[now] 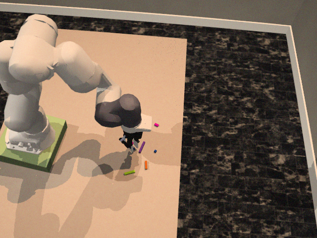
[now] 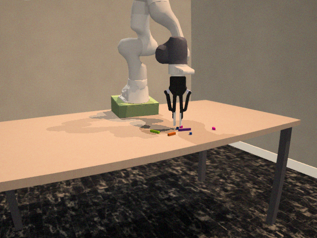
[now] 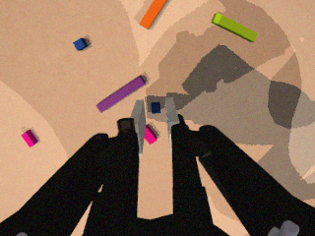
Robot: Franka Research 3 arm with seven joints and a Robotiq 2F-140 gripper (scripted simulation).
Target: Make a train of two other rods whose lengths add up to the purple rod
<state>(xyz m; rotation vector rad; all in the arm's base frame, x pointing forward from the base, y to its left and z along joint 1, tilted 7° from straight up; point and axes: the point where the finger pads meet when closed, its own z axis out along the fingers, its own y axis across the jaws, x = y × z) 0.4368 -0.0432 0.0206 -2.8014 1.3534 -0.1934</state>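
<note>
The purple rod lies 4 cm ahead of my hand, 1 cm to the left of it and 5 cm below it. Also, from my hand: orange rod: 6 cm ahead, 9 cm to the right, 5 cm below; lime rod: 2 cm behind, 12 cm to the right, 5 cm below.
</note>
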